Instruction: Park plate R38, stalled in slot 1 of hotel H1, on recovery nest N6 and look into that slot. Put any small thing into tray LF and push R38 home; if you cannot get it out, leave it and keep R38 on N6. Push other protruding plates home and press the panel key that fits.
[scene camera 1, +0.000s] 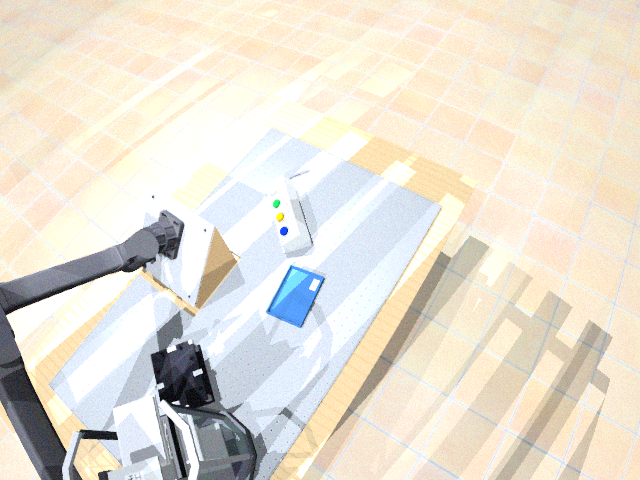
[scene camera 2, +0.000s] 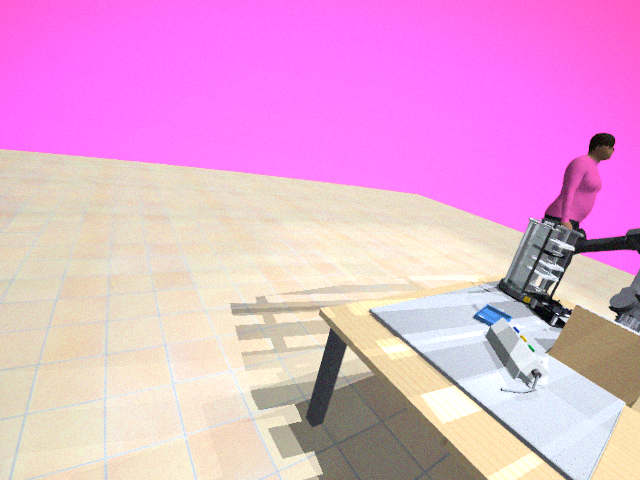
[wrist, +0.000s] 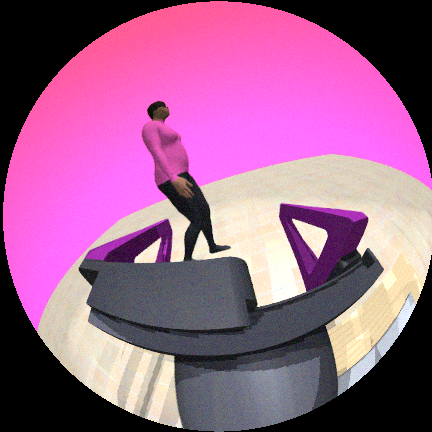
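Where they show: gripper, fingertip midpoint: (wrist: 225, 217); arm's base, origin of the base link: (scene camera 1: 170, 234) (scene camera 2: 617, 339).
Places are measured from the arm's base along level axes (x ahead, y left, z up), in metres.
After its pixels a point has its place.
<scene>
My gripper (wrist: 225, 217) {z 0.197, x 0.421, y -0.807 m} is open and empty, its two purple fingers wide apart in the wrist view, with the floor and a person beyond. The hotel (scene camera 1: 232, 439) {z 0.002, x 0.481, y -0.297 m} (scene camera 2: 511, 290) {z -0.105, x 0.450, y -0.276 m} is a tall clear-walled tower with several pale plates stacked inside; its slot numbers and the plate R38 cannot be told apart. A black nest (scene camera 1: 180, 379) {z -0.076, x 0.262, y -0.281 m} (scene camera 2: 552, 311) {z -0.080, x 0.240, y -0.201 m} lies at its foot, with no plate seen on it. A blue tray (scene camera 1: 294, 302) {z -0.134, x 0.366, y 0.062 m} (scene camera 2: 492, 314) {z -0.134, x 0.377, y 0.045 m} lies on the mat. The grey-white panel (scene camera 1: 298, 235) {z -0.058, x 0.284, y 0.211 m} (scene camera 2: 509, 343) {z -0.082, x 0.209, y 0.302 m} has green, yellow and blue keys. Slot interiors are too small to read.
The arm is mounted on a slanted white-faced wooden block (scene camera 1: 217, 268) {z -0.081, x 0.140, y 0.011 m} (scene camera 2: 594, 356) {z -0.063, x 0.025, y 0.073 m} beside the panel. A grey mat (scene camera 1: 382, 222) {z -0.136, x 0.442, y 0.415 m} (scene camera 2: 429, 335) {z -0.136, x 0.383, y 0.466 m} covers most of the wooden table. A cable leaves the panel's end. A person (scene camera 2: 578, 186) (wrist: 167, 155) in pink stands beyond the hotel.
</scene>
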